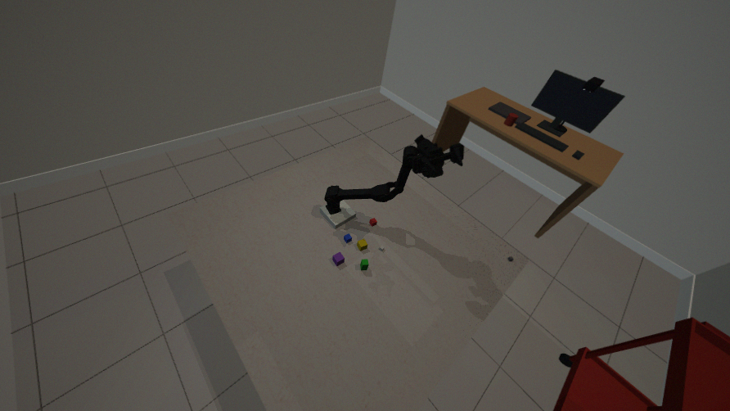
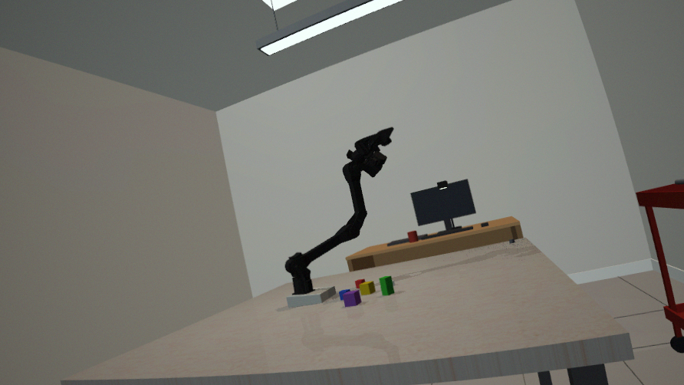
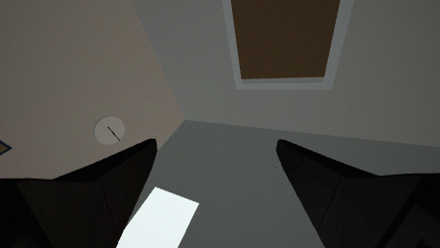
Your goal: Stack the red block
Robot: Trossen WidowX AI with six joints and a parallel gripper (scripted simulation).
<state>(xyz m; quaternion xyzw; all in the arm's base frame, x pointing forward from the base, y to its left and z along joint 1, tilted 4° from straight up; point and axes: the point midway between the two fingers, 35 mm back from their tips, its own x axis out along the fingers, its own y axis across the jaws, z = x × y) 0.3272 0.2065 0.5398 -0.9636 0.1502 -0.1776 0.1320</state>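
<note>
My gripper tip is now 230 mm past the red block, 50 mm to the left of it and 550 mm above it. From my gripper tip the other things lie so: small white cube (80 mm behind, 90 mm to the right, 550 mm below); then yellow block (130 mm behind, 170 mm to the right, 540 mm below); then blue block (200 mm behind, 220 mm to the right, 550 mm below).
</note>
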